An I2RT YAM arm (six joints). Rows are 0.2 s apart.
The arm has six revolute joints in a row. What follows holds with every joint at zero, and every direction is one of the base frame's.
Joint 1 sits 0.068 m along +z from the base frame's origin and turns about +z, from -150 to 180 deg.
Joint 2 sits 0.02 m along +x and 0.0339 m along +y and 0.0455 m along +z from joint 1 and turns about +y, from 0 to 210 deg.
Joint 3 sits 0.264 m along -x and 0.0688 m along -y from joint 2 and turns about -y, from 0 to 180 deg.
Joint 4 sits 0.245 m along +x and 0.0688 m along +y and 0.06 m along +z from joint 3 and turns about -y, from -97 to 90 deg.
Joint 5 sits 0.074 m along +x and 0.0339 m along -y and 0.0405 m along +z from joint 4 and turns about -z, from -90 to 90 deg.
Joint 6 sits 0.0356 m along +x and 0.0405 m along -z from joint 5 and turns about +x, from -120 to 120 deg.
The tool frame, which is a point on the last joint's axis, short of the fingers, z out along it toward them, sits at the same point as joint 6; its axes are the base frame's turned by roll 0, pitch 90 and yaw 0 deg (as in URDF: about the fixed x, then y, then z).
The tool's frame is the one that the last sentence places.
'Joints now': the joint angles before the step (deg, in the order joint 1, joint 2, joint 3, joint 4, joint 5, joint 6). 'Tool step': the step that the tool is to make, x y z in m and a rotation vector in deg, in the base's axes. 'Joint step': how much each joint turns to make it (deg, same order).
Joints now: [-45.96, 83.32, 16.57, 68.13, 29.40, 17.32]
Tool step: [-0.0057, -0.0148, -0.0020, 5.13, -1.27, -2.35]
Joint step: [-3.39, -0.47, 2.48, -8.29, -1.14, 4.99]
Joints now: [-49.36, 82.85, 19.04, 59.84, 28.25, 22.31]
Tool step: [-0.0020, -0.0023, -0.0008, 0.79, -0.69, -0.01]
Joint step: [-0.78, 0.00, 0.16, -0.83, -0.85, 1.10]
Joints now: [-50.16, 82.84, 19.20, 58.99, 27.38, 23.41]
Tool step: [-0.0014, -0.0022, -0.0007, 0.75, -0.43, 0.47]
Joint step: [-0.71, 0.03, 0.22, -0.85, -1.25, 0.79]
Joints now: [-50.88, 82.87, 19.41, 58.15, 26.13, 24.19]
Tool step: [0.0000, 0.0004, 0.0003, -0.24, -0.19, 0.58]
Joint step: [-0.02, -0.04, -0.14, 0.43, -0.60, -0.06]
